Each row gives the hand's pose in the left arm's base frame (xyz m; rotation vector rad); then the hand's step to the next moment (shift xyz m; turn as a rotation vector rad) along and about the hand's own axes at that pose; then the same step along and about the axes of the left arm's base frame.
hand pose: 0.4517 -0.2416 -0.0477 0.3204 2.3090 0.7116
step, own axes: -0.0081 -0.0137 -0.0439 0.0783 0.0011 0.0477
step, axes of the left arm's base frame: -0.0244 -0.0322 0.0234 -0.0248 0.0521 -0.0713
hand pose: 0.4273 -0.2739 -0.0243 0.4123 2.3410 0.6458
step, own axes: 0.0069 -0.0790 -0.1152 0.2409 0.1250 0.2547
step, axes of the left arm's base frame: -0.0921 -0.1013 0.0287 0.0110 0.2974 -0.2235
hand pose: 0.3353 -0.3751 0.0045 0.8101 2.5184 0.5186
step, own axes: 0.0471 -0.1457 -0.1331 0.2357 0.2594 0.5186
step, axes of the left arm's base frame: -0.1684 -0.1096 0.0282 0.2107 0.4521 -0.3781
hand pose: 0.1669 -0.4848 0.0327 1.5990 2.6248 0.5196
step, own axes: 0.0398 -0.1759 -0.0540 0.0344 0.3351 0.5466
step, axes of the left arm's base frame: -0.1804 -0.0535 0.0054 0.3765 0.3166 -0.4126
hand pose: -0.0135 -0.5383 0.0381 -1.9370 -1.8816 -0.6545
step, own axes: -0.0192 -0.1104 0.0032 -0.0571 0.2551 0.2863
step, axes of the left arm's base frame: -0.1099 -0.0089 -0.0201 0.2761 0.0997 -0.2532
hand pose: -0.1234 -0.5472 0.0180 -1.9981 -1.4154 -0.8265
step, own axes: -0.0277 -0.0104 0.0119 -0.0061 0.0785 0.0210
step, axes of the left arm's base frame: -0.0150 -0.0052 -0.0277 0.0767 -0.0115 -0.0251
